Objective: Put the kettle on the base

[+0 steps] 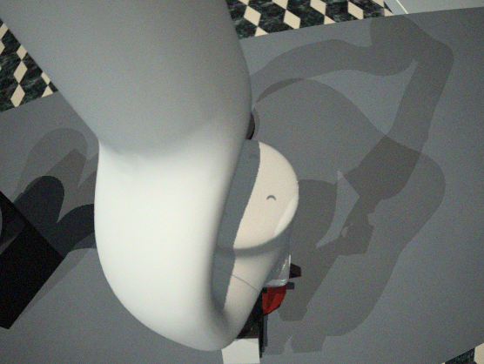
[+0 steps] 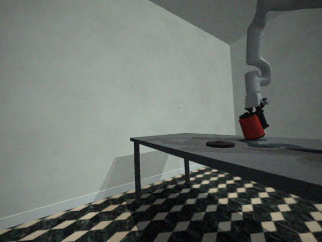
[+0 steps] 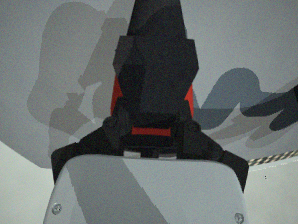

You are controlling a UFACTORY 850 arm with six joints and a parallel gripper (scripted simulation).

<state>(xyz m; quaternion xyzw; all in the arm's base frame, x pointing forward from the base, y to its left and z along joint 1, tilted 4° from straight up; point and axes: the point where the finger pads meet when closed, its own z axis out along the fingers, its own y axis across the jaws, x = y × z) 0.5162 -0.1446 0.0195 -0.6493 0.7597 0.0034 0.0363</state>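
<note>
The red kettle lies 60 mm below my hand and 20 mm to the left of it. Also, from my hand: black round base 380 mm to the left, 170 mm below, 10 mm behind.
</note>
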